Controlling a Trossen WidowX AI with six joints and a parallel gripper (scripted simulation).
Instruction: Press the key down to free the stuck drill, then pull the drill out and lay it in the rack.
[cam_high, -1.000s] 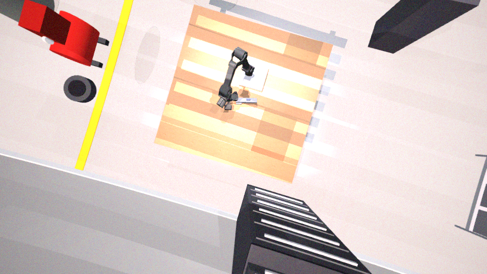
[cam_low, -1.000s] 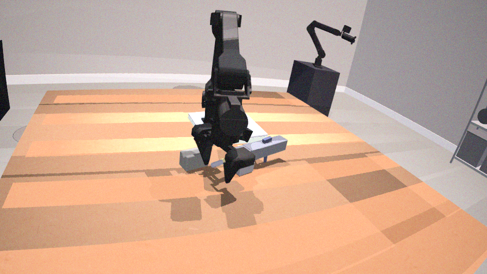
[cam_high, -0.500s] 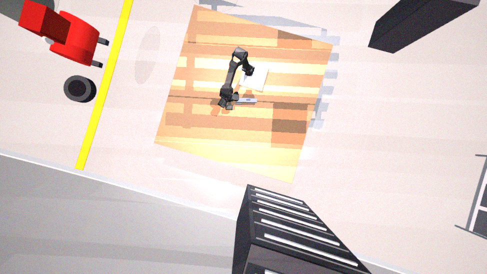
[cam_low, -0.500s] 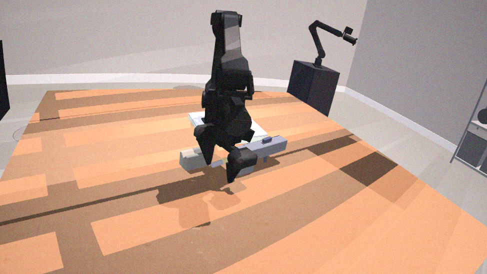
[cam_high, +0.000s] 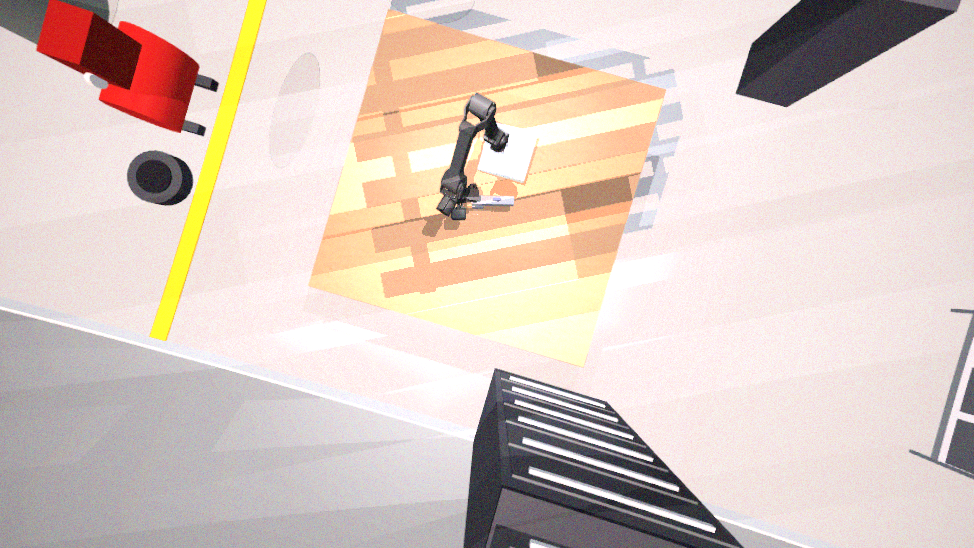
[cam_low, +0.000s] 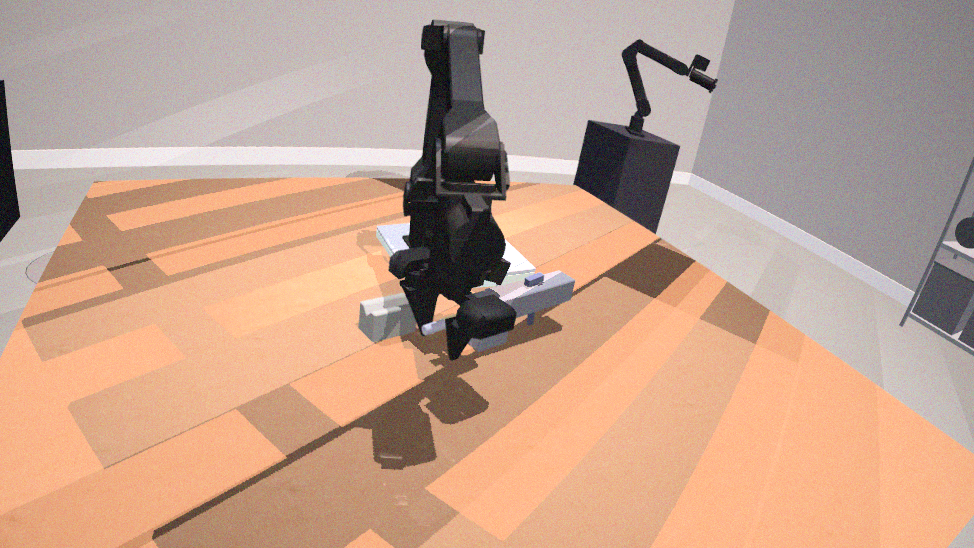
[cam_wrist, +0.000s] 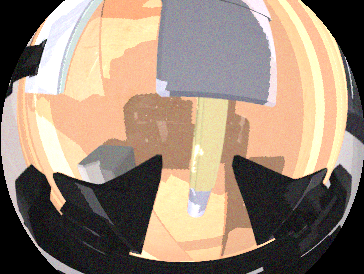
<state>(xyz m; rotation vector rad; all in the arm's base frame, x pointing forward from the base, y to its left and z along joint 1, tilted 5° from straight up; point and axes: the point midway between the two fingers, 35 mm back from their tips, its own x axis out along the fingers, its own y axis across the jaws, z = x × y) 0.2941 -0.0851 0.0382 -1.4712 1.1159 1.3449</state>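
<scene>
Right now my gripper tip is 40 mm to the right of the pale yellow drill, 40 mm below it and 10 mm past it. The rest, counted from my gripper tip: grey housing block (130 mm to the left, 40 mm behind, 30 mm above); blue key (160 mm to the left, 40 mm behind, 40 mm above); grey rack (70 mm behind, 50 mm to the right, 10 mm above).
</scene>
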